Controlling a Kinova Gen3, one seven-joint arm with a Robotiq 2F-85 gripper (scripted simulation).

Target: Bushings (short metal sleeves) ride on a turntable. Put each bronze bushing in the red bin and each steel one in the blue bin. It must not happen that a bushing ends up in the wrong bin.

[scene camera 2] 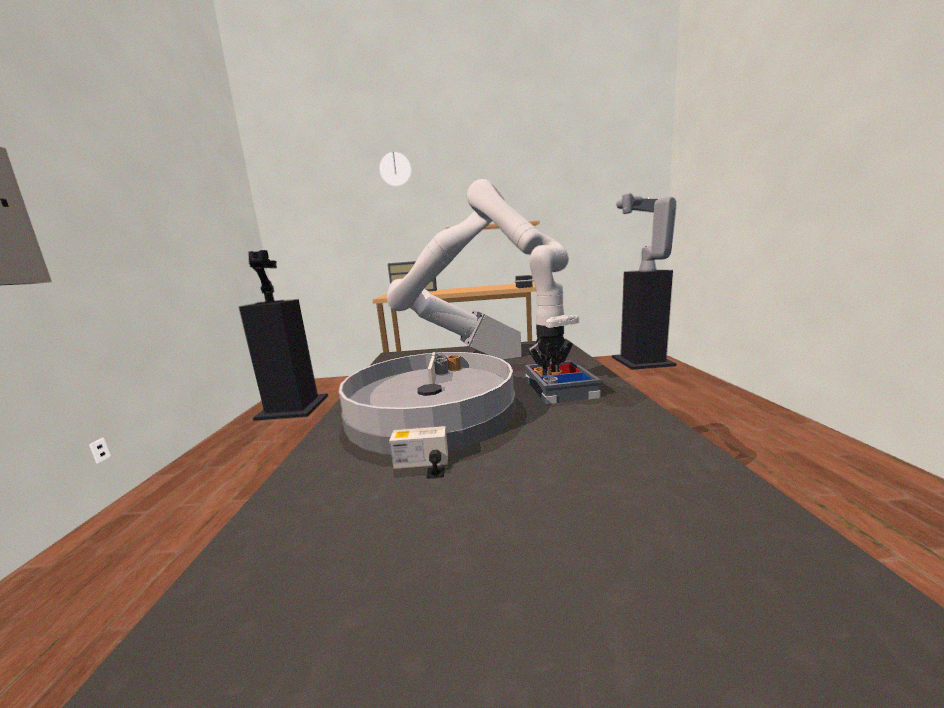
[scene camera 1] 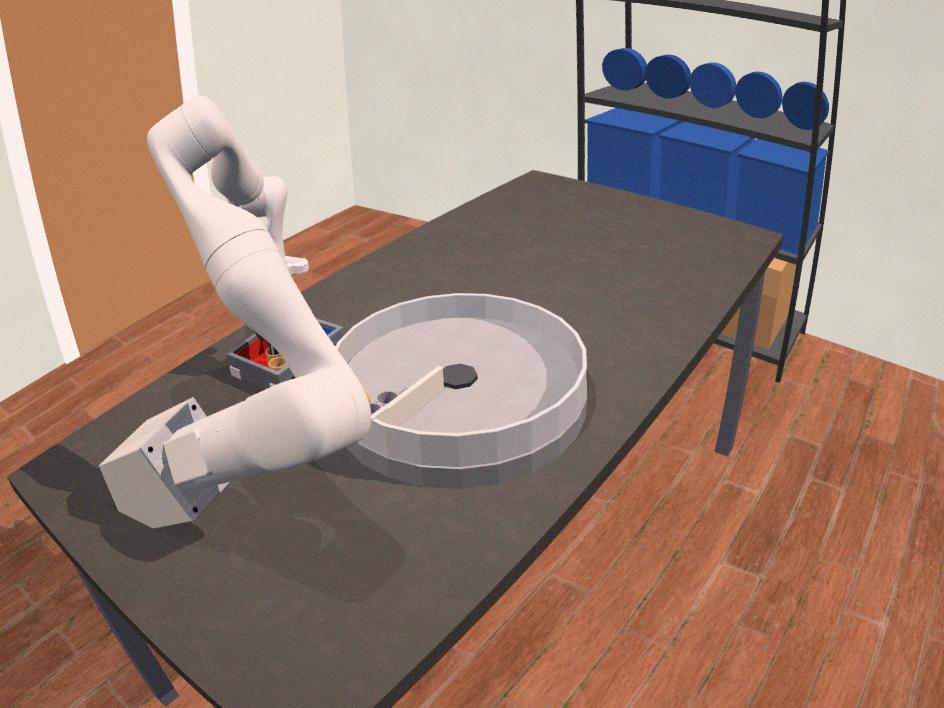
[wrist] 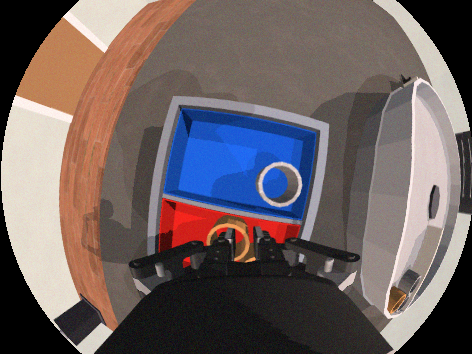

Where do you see a turntable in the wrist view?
431,166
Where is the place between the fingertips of my gripper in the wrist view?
244,235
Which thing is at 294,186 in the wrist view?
A steel bushing.
